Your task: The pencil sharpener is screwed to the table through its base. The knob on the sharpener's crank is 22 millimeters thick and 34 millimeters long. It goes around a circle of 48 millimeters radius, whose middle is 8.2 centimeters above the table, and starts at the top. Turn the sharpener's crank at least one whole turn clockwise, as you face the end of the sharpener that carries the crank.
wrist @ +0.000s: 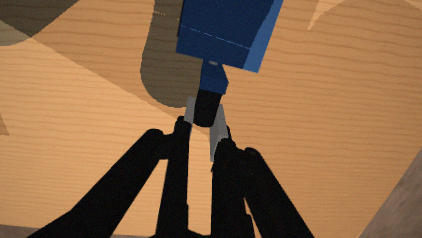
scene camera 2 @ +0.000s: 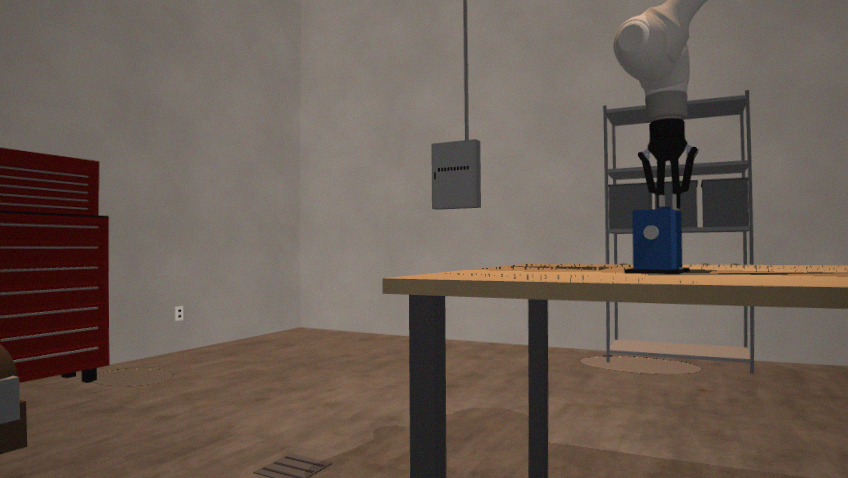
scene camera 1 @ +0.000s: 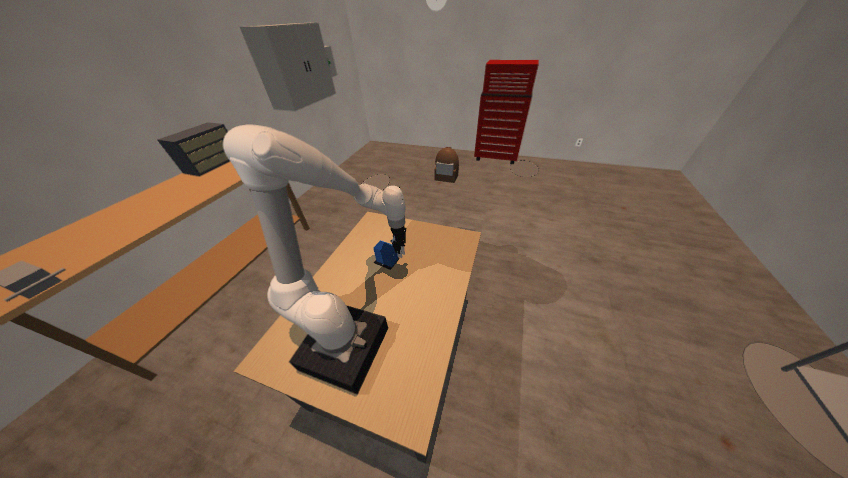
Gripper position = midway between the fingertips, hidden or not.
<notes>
I see my gripper point(scene camera 2: 669, 223).
My gripper shows as well in the wrist view point(wrist: 202, 111).
</notes>
